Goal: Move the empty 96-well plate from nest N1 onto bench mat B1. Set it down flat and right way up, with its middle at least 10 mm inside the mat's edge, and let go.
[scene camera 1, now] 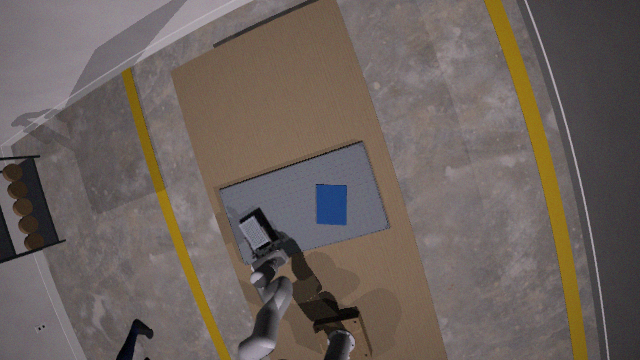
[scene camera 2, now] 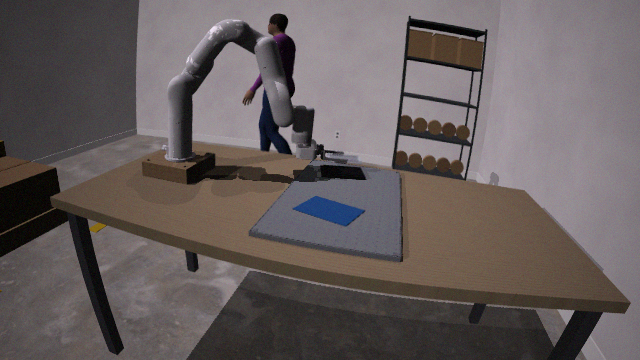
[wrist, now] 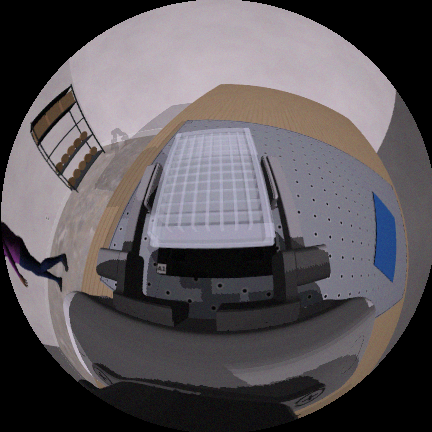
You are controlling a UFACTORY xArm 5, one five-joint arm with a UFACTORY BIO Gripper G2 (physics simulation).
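Seen in the pictures: hand at its tool point: (scene camera 1: 255, 236) (scene camera 2: 339, 157) (wrist: 209, 182); arm's base at its link origin: (scene camera 1: 341, 341) (scene camera 2: 180, 157).
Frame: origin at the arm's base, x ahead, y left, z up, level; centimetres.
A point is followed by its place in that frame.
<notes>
The clear 96-well plate (scene camera 1: 255, 233) @[y 19.1, x 59.3, z 2.1 cm] (scene camera 2: 344, 157) @[y 19.1, x 59.8, z 2.3 cm] (wrist: 212, 195) @[y 19.1, x 56.9, z 1.8 cm] is right way up and looks about level. My gripper (wrist: 212, 182) @[y 19.6, x 57.9, z 2.0 cm] is shut on its two long sides. In the scene camera 2 view the plate is in the air, with a gap between it and the black nest N1 (scene camera 1: 270, 226) @[y 13.7, x 59.5, z -3.5 cm] (scene camera 2: 344, 172) @[y 18.0, x 60.5, z -3.2 cm] (wrist: 215, 262) @[y 18.4, x 53.0, z -3.2 cm]. The plate hides part of the nest in the wrist view; a label "A1" shows on the nest's near corner. The blue bench mat B1 (scene camera 1: 331, 205) @[y -15.6, x 60.2, z -4.2 cm] (scene camera 2: 329, 210) @[y -16.3, x 60.5, z -4.2 cm] (wrist: 385, 239) @[y -13.7, x 59.4, z -4.2 cm] lies flat, apart from the nest, with no plate on it.
The nest and the mat are on a grey perforated board (scene camera 1: 295, 200) @[y -1.2, x 67.0, z -4.4 cm] (scene camera 2: 280, 225) @[y -29.9, x 50.0, z -4.4 cm] (wrist: 320, 200) @[y 6.0, x 63.4, z -4.4 cm] on the wooden table (scene camera 1: 280, 100) @[y -9.4, x 109.7, z -5.7 cm] (scene camera 2: 475, 240) @[y -20.3, x 104.3, z -5.7 cm] (wrist: 290, 105) @[y 3.6, x 109.8, z -5.7 cm]. A person (scene camera 2: 286, 55) (wrist: 30, 255) and a shelf rack (scene camera 2: 404, 95) stand beyond the table.
</notes>
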